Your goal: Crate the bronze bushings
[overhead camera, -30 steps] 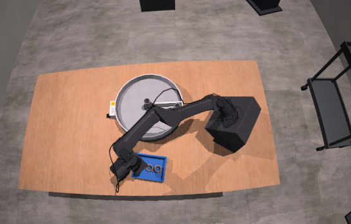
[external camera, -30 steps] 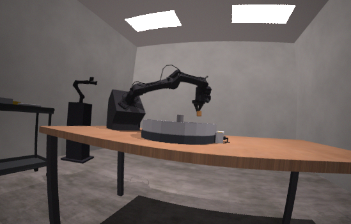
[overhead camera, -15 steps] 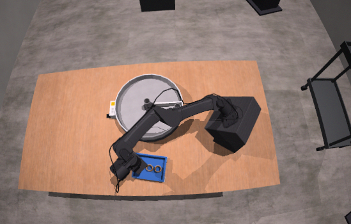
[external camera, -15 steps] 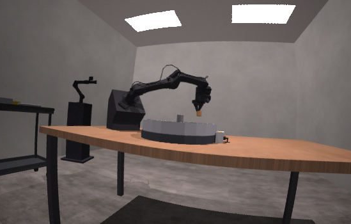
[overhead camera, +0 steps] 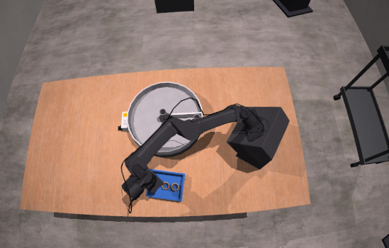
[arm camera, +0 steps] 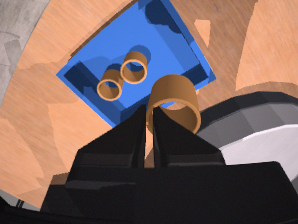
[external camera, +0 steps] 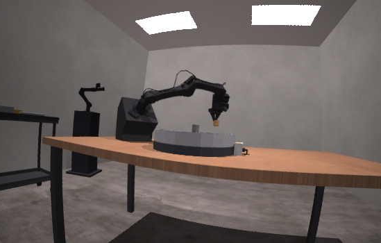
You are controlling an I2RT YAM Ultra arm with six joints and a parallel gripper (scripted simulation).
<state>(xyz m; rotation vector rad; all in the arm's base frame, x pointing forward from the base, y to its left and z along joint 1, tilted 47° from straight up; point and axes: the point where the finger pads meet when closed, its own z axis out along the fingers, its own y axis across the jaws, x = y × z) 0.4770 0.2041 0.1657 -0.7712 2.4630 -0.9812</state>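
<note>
My gripper is now 3 cm past the blue crate, 1 cm to the right of it and 16 cm above it. The rest, counted from my hand: round grey turntable (16 cm behind, 34 cm to the right, 13 cm below).
</note>
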